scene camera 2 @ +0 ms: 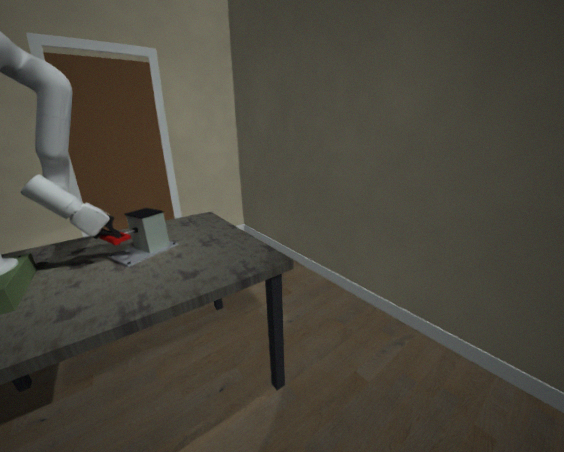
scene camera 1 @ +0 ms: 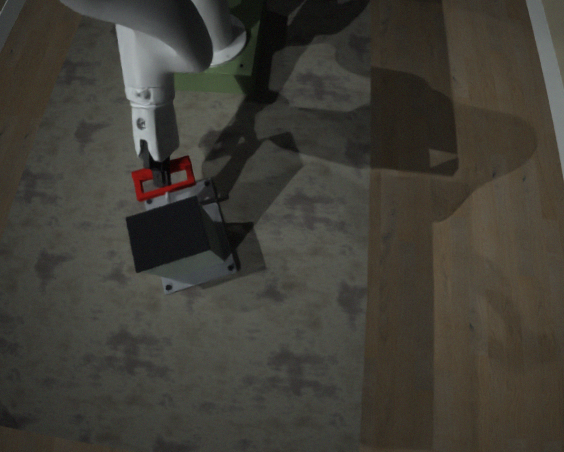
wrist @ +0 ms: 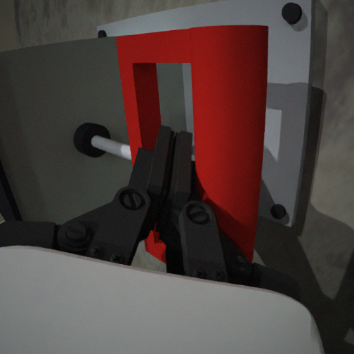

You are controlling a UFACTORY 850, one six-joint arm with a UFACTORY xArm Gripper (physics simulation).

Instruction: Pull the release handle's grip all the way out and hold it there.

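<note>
The red grip (scene camera 1: 188, 164) (scene camera 2: 119, 240) (wrist: 227, 100) of the release handle is a rectangular frame, held off the box by a light rod (wrist: 111, 148) that shows between them. The rod enters a black collar (wrist: 91, 139) in the face of the box (scene camera 1: 167, 235) (scene camera 2: 156, 232) (wrist: 45, 115). My gripper (scene camera 1: 161, 184) (wrist: 168, 151) is shut and empty, its fingertips together inside the frame's opening. The right finger lies against or very near the frame's outer bar. In the scene camera 2 view my gripper (scene camera 2: 121, 235) is at the red grip, and its fingertips are too small to make out.
The box stands on a pale base plate (scene camera 1: 200, 277) (scene camera 2: 131, 260) (wrist: 290, 60) with dark bolts at its corners, on the mottled grey table (scene camera 1: 300, 320) (scene camera 2: 180, 285). A short dark peg (scene camera 1: 220, 198) sticks out beside the box. The green robot base block (scene camera 1: 215, 84) (scene camera 2: 17, 287) stands behind the grip.
</note>
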